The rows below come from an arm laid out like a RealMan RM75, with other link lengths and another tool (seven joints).
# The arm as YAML. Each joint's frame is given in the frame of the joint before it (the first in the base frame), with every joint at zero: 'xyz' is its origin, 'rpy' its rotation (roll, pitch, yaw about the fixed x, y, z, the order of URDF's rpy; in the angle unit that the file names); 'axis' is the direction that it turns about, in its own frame. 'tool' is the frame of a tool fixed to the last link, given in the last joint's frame.
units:
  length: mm
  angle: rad
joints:
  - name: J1
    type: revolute
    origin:
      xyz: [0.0, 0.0, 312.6]
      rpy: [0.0, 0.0, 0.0]
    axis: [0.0, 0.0, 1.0]
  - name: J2
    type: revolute
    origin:
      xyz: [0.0, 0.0, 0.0]
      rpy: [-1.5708, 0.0, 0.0]
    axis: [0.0, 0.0, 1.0]
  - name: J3
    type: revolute
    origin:
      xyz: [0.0, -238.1, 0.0]
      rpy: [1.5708, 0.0, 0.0]
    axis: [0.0, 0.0, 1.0]
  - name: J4
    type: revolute
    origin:
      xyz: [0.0, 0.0, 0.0]
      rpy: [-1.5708, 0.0, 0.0]
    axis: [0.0, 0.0, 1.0]
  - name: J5
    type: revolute
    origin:
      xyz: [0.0, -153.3, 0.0]
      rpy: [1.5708, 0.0, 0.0]
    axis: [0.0, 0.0, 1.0]
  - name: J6
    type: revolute
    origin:
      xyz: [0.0, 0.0, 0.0]
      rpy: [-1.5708, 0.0, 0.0]
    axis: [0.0, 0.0, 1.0]
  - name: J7
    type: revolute
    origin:
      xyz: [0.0, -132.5, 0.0]
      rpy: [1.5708, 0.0, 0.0]
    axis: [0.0, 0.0, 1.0]
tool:
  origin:
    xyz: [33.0, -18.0, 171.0]
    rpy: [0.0, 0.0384, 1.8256]
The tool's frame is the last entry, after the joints.
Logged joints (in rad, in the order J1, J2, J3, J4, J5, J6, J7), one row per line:
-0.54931 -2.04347 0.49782 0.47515 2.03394 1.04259 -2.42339
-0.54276 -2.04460 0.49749 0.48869 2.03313 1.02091 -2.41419
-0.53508 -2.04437 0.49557 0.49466 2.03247 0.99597 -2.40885
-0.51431 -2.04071 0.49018 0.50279 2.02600 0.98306 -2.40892
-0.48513 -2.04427 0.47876 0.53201 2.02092 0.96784 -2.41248
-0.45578 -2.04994 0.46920 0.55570 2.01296 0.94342 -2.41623
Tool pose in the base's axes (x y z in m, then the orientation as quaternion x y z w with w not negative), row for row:
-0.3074 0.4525 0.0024 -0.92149 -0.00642 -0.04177 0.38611
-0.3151 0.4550 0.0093 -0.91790 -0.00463 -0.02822 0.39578
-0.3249 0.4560 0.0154 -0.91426 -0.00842 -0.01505 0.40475
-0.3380 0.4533 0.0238 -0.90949 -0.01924 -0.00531 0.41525
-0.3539 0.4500 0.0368 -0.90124 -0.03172 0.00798 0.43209
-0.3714 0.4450 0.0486 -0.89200 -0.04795 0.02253 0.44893
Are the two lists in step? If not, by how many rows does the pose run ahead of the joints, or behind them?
They are in step.
